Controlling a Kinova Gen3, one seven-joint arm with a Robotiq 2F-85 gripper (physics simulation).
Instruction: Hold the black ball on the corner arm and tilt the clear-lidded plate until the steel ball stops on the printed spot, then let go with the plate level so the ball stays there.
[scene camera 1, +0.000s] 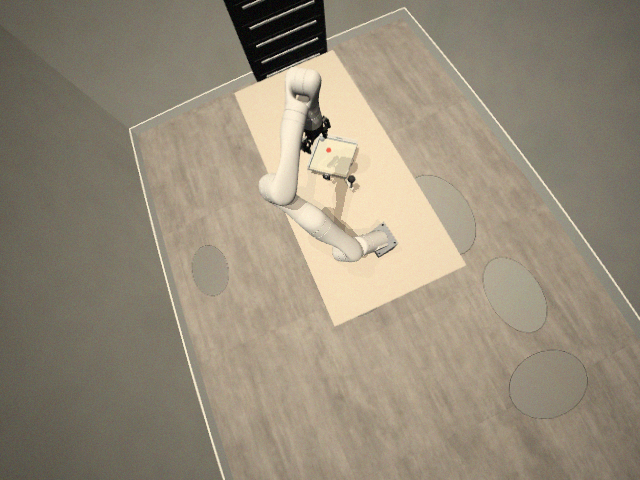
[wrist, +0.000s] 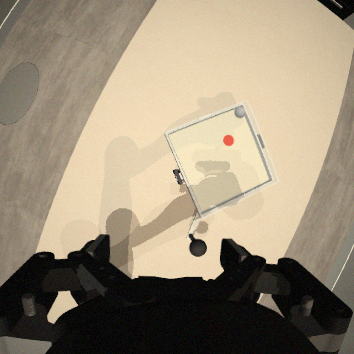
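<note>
The clear-lidded plate (scene camera 1: 346, 152) (wrist: 200, 142) has a pale floor and a printed red spot (scene camera 1: 328, 150) (wrist: 228, 140). In the wrist view the grey steel ball (wrist: 240, 111) lies in the plate's top corner, apart from the spot. The black ball (scene camera 1: 351, 178) (wrist: 198, 247) is on the thin corner arm (wrist: 194, 225) at the opposite end of that side. My gripper (scene camera 1: 315, 140) (wrist: 165, 248) is open and empty. In the scene view it appears beside the plate's upper left corner, away from the black ball. Whether the plate is exactly level I cannot tell.
The plate stands over a cream table top (scene camera 1: 403, 206) (wrist: 150, 65). A small dark fitting (scene camera 1: 326, 176) (wrist: 178, 176) is at its side. My arm's base plate (scene camera 1: 383, 250) is on the same top. A black drawer cabinet (scene camera 1: 289, 41) stands at the far end.
</note>
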